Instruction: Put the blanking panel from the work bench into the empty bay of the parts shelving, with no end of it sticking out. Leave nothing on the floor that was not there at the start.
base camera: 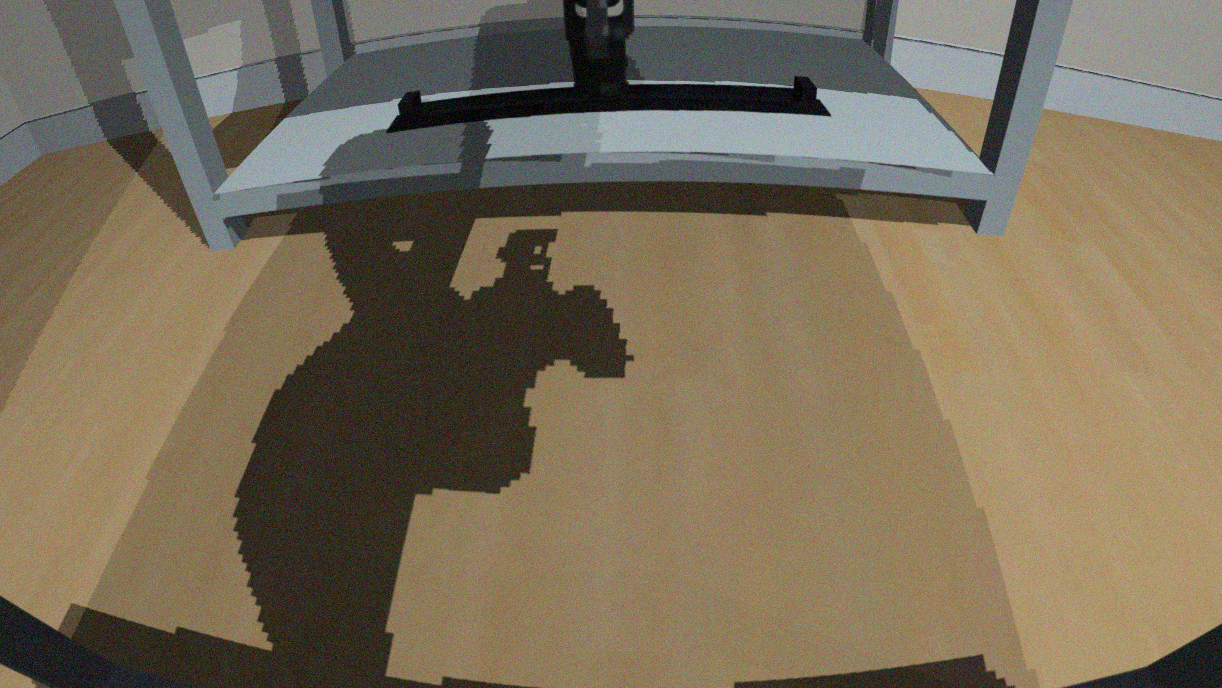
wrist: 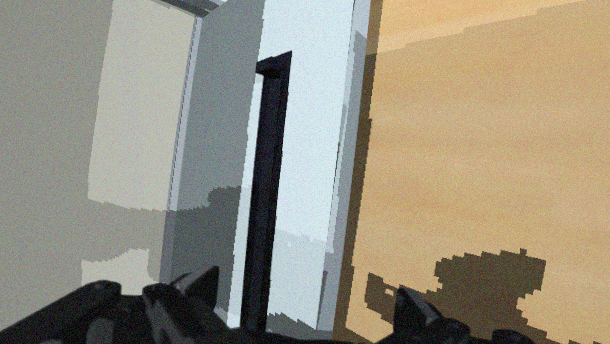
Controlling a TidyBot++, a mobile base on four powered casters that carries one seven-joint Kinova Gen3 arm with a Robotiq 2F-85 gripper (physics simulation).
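Places are measured from the arm's base along level axes (x ahead, y left, z up), in metres.
Pixels of known places: gripper, between the fingertips: (wrist: pixel 305 297).
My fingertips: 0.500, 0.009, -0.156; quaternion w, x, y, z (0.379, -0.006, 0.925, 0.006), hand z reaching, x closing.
Behind a point stands the place of what it marks, as x, y, z.
The black blanking panel (base camera: pixel 513 100) {0.775, 0.122, -0.316} (wrist: pixel 265 190) {0.765, -0.022, -0.318} lies lengthwise along a low pale board (base camera: pixel 299 153) {0.711, 0.366, -0.320} (wrist: pixel 315 150) {0.675, -0.082, -0.320} between grey legs. It has a small raised block at each end in the base camera view. My gripper (base camera: pixel 601 85) (wrist: pixel 305 297) {0.500, 0.009, -0.156} is open and empty. In the base camera view it comes down from the top edge and overlaps the panel's middle. In the wrist view the panel runs down between the spread fingers, nearer the left one. Its exact height above the panel is hard to tell. The empty bay of the parts shelving does not show.
Grey upright legs stand at the left (base camera: pixel 166 85) {0.642, 0.464, -0.183} and right (base camera: pixel 1021 128) {0.638, -0.402, -0.263} of the board. Its front rail (base camera: pixel 726 173) {0.639, -0.092, -0.342} faces the base. A wall (wrist: pixel 135 125) {1.121, -0.115, -0.218} stands behind. Wood floor (base camera: pixel 769 427) {0.389, -0.096, -0.396} (wrist: pixel 475 150) {0.513, -0.096, -0.396} lies in front, crossed by the arm's dark shadow.
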